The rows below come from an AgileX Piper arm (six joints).
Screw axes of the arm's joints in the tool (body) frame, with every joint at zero. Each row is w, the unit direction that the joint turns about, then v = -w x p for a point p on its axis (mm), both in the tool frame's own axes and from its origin. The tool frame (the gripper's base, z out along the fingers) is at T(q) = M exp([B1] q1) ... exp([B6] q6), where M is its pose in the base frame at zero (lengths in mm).
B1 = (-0.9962, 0, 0.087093, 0, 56.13, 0)
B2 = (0, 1, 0, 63.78, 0, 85.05)
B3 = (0, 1, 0, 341.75, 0, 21.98)
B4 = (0, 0, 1, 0, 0, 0)
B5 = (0, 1, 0, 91, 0, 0)
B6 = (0, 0, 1, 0, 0, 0)
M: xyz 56.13 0 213.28 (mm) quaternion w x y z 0.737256 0 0.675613 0
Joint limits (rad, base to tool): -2.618..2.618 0..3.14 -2.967..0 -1.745..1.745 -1.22..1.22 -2.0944..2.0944
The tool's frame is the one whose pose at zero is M.
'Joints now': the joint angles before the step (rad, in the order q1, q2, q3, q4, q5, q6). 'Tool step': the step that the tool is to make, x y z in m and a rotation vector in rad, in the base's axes. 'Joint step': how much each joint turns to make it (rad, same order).
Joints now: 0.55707 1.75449 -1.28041 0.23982 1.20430 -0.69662
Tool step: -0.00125 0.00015 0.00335 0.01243 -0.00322 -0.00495
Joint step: 0.00000 -0.00964 0.00000 0.00954 0.00001 0.00144
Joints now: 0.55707 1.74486 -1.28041 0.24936 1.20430 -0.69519
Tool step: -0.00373 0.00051 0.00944 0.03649 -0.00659 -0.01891
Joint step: 0.00001 -0.02703 -0.00001 0.02928 0.00001 0.00877
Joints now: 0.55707 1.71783 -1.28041 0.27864 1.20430 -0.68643
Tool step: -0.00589 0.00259 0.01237 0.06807 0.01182 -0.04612
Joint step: -0.00020 -0.03319 0.00002 0.06650 -0.00002 0.02522
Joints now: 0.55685 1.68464 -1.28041 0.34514 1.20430 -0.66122
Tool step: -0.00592 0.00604 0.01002 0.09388 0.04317 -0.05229
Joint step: -0.00004 -0.02092 0.00002 0.10565 -0.00002 0.02191
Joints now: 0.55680 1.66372 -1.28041 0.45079 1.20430 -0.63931
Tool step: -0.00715 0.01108 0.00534 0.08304 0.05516 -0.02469
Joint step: 0.01733 -0.00416 0.00002 0.10262 0.00000 0.01382
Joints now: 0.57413 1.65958 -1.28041 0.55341 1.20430 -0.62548
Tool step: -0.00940 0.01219 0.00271 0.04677 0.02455 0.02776
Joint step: 0.03549 -0.00065 0.00001 0.05605 -0.00002 -0.00988
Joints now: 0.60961 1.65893 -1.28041 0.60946 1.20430 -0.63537
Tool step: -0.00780 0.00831 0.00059 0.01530 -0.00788 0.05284
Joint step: 0.03265 -0.00011 0.00000 0.01179 0.00001 -0.02829
